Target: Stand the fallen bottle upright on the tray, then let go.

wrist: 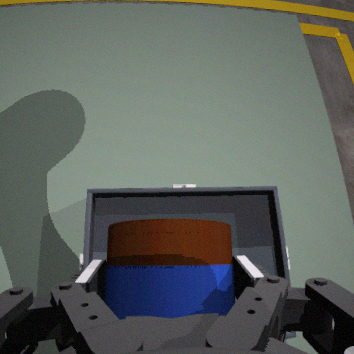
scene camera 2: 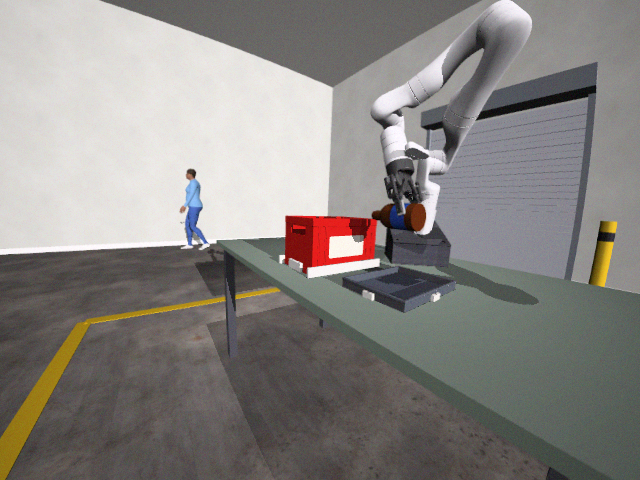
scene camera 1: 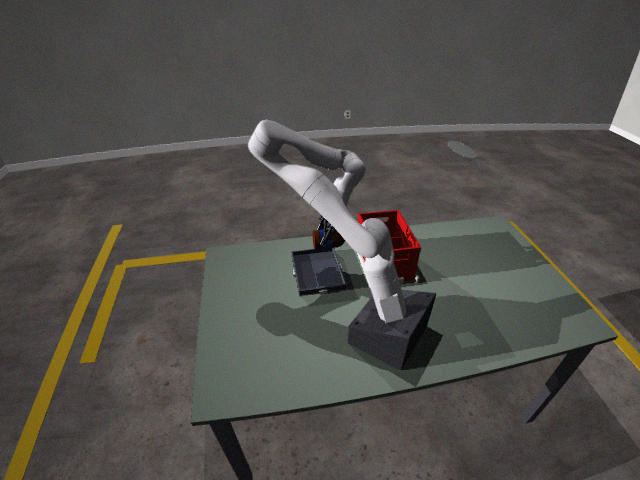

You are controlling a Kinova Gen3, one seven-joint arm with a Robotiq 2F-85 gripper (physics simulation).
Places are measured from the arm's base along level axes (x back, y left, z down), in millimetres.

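Pixels of known places: gripper, fingertip midpoint: [wrist: 169, 274] [scene camera 2: 410, 215] [scene camera 1: 320, 238]; arm's base, origin of the base link: [scene camera 1: 392, 312].
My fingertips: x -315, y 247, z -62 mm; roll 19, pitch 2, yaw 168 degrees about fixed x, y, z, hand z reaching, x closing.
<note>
For each thing: its top centre in the pictures, then the offset to it from my fingertips. Level surfaces: height alone.
- brown bottle, middle of its top: [scene camera 2: 395, 203] [scene camera 1: 333, 230] dz -34, dx -10, dy -49 mm
- dark grey tray, middle of its top: [wrist: 188, 262] [scene camera 2: 400, 279] [scene camera 1: 317, 267] dz +170, dx -28, dy +15 mm
- red crate, middle of its top: [scene camera 2: 331, 217] [scene camera 1: 388, 229] dz +20, dx -100, dy -274 mm
- table, its level: dz +195 mm
A brown bottle [scene camera 1: 316, 239] [scene camera 2: 416, 217] [wrist: 170, 242] with a blue band is held in the air, lying roughly horizontal. In scene camera 2 its neck points left toward the red crate and its base faces right. My gripper [scene camera 1: 324, 238] [scene camera 2: 404, 209] [wrist: 169, 274] is shut on the bottle around the blue band, one finger on each side. The dark grey tray [scene camera 1: 310, 276] [scene camera 2: 405, 303] [wrist: 165, 205] lies flat on the table below the bottle, with a low rim. The bottle is apart from the tray. Its neck is hidden in the wrist view.
A red crate [scene camera 1: 408, 255] [scene camera 2: 320, 235] stands beside the tray, inside white edge pieces on the table [scene camera 1: 248, 372] [scene camera 2: 491, 351] [wrist: 190, 100]. The arm's dark base block [scene camera 1: 379, 338] [scene camera 2: 418, 252] stands on the table behind them in scene camera 2. A person [scene camera 2: 192, 196] is far off by the wall.
</note>
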